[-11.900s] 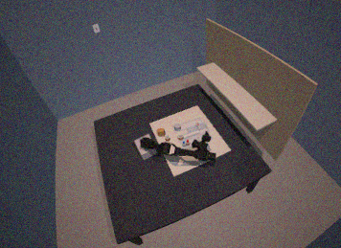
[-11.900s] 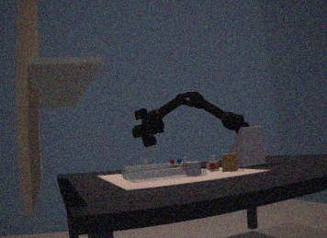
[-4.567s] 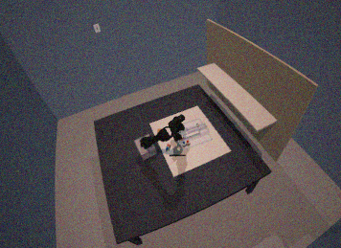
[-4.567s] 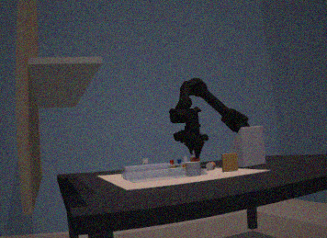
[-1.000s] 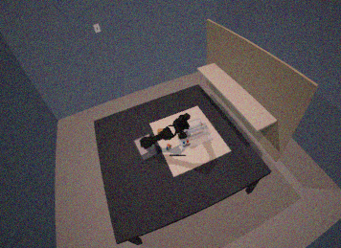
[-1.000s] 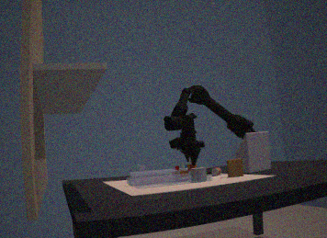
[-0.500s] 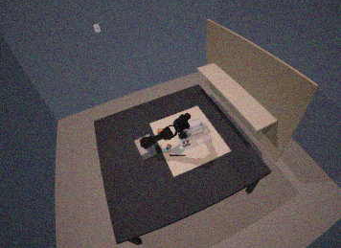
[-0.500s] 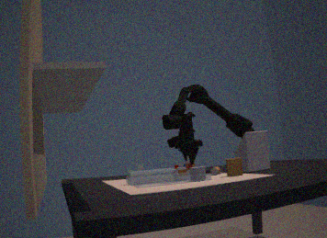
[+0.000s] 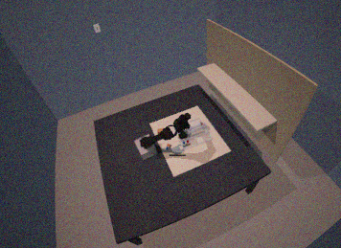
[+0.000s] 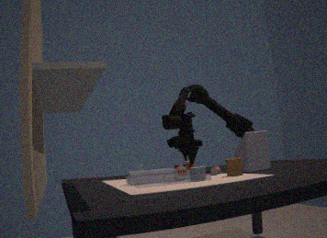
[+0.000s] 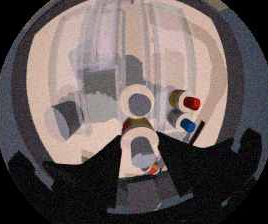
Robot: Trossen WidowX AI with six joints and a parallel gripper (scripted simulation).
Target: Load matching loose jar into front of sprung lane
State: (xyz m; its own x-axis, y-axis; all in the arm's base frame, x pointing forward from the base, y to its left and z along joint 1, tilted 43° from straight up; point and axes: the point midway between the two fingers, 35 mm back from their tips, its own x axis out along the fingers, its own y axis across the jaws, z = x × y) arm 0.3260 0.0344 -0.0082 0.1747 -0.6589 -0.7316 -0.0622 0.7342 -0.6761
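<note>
My gripper tip is now 150 mm short of the clear lane, 30 mm to the right of it and 40 mm above it. From my gripper tip the other things lie so: tan shelf wall: 620 mm ahead, 70 mm to the left, 340 mm above.
</note>
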